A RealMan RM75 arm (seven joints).
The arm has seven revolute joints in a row. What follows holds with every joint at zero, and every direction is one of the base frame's.
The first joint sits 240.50 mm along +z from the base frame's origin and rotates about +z.
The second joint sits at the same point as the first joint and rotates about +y.
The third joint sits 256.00 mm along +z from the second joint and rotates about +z.
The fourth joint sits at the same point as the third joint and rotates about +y.
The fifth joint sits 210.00 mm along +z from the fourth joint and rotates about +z.
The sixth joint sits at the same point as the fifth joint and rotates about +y.
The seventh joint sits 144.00 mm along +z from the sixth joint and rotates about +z.
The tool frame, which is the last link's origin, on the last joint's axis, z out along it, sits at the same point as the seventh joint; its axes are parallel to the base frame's.
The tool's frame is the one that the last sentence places.
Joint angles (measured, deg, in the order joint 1, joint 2, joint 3, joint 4, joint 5, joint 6, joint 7), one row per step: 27.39, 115.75, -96.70, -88.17, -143.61, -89.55, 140.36; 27.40, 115.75, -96.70, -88.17, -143.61, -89.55, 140.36; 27.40, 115.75, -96.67, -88.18, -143.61, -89.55, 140.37; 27.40, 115.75, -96.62, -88.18, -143.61, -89.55, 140.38; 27.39, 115.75, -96.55, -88.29, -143.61, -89.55, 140.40; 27.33, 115.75, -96.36, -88.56, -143.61, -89.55, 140.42; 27.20, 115.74, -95.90, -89.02, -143.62, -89.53, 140.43; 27.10, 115.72, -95.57, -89.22, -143.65, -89.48, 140.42; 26.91, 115.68, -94.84, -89.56, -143.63, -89.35, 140.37; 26.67, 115.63, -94.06, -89.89, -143.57, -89.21, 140.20; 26.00, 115.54, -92.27, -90.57, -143.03, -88.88, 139.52; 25.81, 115.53, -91.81, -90.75, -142.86, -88.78, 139.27; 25.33, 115.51, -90.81, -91.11, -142.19, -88.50, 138.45; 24.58, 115.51, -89.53, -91.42, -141.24, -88.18, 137.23; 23.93, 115.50, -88.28, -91.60, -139.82, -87.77, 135.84
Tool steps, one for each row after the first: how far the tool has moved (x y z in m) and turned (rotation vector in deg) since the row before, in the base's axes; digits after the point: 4 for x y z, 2 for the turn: -0.0001, 0.0000, 0.0000, 0.00, 0.00, 0.01; 0.0000, 0.0001, 0.0001, 0.03, 0.02, -0.01; 0.0000, 0.0001, 0.0002, 0.04, 0.02, -0.03; -0.0004, 0.0002, 0.0004, 0.10, 0.06, 0.04; -0.0007, 0.0004, 0.0010, 0.25, 0.16, 0.08; -0.0009, 0.0009, 0.0021, 0.55, 0.32, 0.08; 0.0000, 0.0007, 0.0014, 0.39, 0.17, -0.03; 0.0000, 0.0016, 0.0030, 0.79, 0.43, -0.10; 0.0004, 0.0015, 0.0031, 0.77, 0.44, -0.07; 0.0011, 0.0025, 0.0067, 1.45, 1.29, -0.10; 0.0003, 0.0005, 0.0017, 0.34, 0.35, 0.04; 0.0004, 0.0008, 0.0033, 0.55, 0.98, 0.26; 0.0017, 0.0003, 0.0038, 0.54, 1.25, 0.22; 0.0007, 0.0003, 0.0032, 0.34, 1.59, 0.44
